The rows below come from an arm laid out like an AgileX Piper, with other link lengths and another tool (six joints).
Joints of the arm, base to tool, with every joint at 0 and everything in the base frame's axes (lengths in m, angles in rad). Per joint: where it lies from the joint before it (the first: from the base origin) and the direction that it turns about. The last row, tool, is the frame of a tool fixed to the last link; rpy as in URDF.
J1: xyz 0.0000 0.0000 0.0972 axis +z
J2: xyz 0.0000 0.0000 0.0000 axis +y
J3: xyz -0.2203 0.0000 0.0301 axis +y
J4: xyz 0.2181 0.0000 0.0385 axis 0.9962 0 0.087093
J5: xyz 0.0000 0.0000 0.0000 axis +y
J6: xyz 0.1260 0.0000 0.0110 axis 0.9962 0 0.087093
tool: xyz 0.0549 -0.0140 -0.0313 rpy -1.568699 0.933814 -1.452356
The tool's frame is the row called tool.
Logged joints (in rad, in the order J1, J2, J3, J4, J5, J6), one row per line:
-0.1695 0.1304 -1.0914 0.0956 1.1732 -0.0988
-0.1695 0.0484 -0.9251 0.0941 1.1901 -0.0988
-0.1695 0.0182 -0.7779 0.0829 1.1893 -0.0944
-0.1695 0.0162 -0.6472 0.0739 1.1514 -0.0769
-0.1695 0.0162 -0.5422 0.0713 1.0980 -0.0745
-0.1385 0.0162 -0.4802 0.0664 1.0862 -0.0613
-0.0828 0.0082 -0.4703 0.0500 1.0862 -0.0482
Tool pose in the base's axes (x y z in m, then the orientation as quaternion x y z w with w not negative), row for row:
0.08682 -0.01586 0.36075 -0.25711 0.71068 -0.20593 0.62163
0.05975 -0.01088 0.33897 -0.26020 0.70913 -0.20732 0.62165
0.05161 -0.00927 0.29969 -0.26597 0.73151 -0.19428 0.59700
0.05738 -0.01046 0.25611 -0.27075 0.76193 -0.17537 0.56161
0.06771 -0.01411 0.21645 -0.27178 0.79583 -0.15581 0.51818
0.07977 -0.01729 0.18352 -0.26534 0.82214 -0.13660 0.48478
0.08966 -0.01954 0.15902 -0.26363 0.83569 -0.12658 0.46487
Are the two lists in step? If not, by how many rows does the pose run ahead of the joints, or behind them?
The pose runs 2 rows behind the joints: the pose in row i belongs to the joints in row i - 2.
